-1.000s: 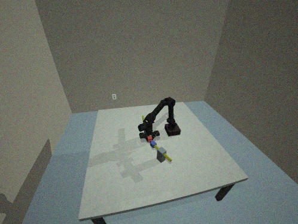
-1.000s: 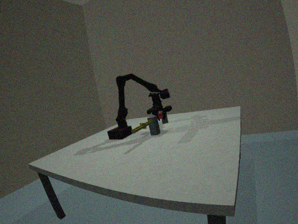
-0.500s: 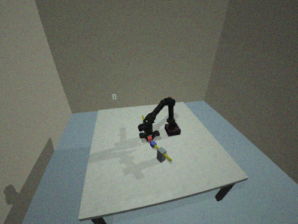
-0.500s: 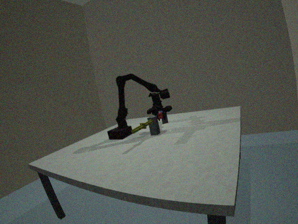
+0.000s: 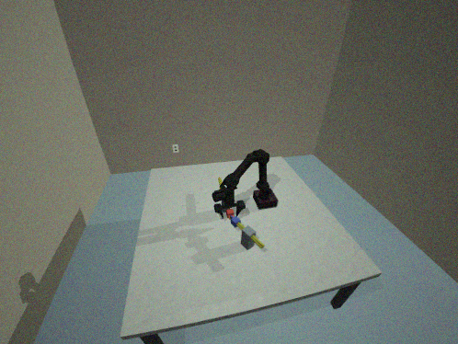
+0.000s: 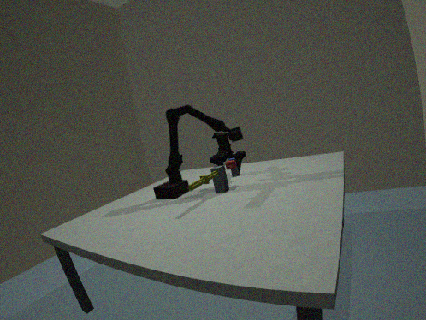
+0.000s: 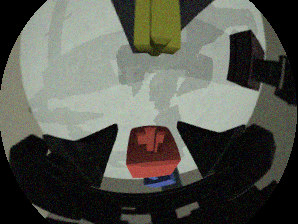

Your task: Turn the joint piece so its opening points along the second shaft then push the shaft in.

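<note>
Now: gripper tip 10 mm to the right of the red joint piece and 40 mm below it.
</note>
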